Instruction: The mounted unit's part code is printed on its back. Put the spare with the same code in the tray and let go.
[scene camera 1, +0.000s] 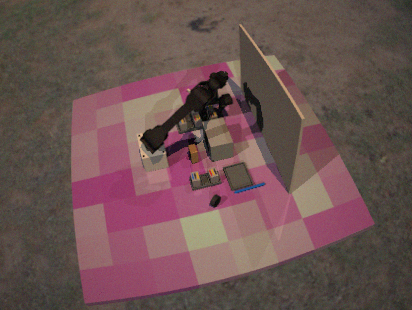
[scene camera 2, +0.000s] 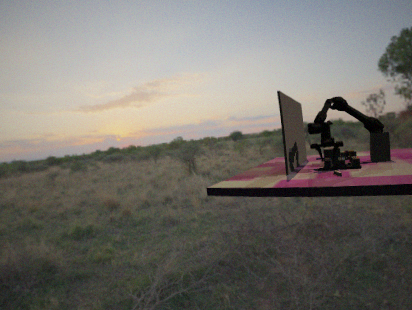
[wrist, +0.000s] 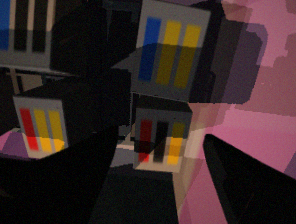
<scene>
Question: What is the gripper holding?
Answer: Nothing.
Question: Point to a beige mounted unit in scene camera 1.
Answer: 217, 137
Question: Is the gripper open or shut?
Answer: Open.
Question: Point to the gripper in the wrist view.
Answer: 161, 135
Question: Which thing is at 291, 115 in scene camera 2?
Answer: A tall panel.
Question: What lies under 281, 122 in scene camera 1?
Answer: A tall panel.
</scene>
